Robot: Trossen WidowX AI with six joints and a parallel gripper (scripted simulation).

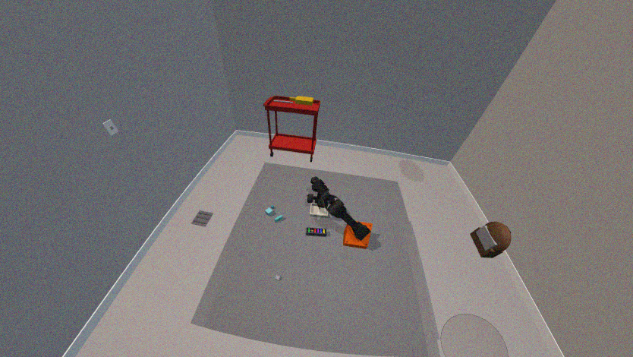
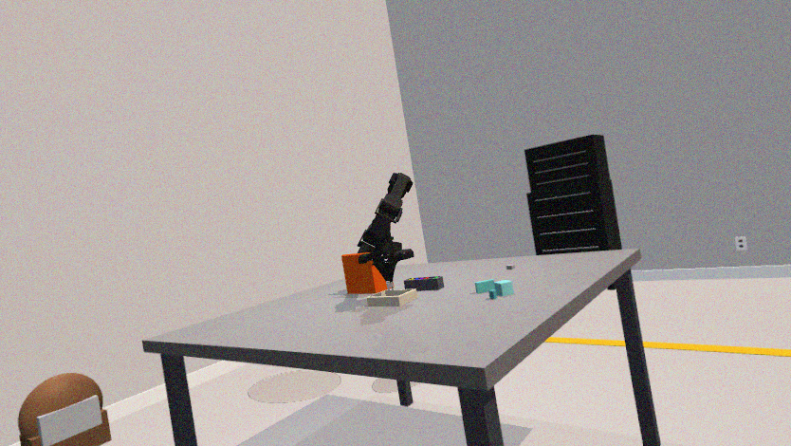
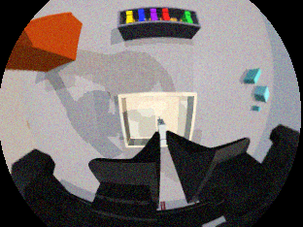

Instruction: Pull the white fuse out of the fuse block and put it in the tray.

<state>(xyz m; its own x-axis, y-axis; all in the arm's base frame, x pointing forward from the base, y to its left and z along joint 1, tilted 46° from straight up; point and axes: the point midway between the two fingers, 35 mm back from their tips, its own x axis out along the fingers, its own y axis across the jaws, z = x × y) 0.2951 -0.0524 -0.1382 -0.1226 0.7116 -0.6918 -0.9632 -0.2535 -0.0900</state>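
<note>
The white fuse lies 1 cm below my gripper tip. Round my gripper tip: shallow beige tray 6 cm below.
</note>
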